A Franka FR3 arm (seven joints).
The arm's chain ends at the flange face. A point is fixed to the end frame.
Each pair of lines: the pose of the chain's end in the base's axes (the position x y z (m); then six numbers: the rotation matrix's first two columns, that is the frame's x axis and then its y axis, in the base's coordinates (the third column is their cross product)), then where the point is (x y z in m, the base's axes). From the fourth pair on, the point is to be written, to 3 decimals.
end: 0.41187 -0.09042 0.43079 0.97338 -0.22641 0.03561 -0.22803 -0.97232 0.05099
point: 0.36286 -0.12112 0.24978
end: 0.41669 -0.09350 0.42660 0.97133 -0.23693 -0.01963 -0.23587 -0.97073 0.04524
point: 0.35794 -0.12031 0.24789
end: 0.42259 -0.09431 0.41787 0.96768 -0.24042 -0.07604 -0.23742 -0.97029 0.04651
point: 0.35396 -0.11870 0.24236
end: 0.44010 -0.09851 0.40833 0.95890 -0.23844 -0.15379 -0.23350 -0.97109 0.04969
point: 0.358 -0.120 0.238
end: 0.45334 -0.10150 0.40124 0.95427 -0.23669 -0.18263 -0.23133 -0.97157 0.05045
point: 0.367 -0.122 0.233
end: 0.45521 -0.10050 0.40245 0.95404 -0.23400 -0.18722 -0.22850 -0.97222 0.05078
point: 0.368 -0.121 0.235
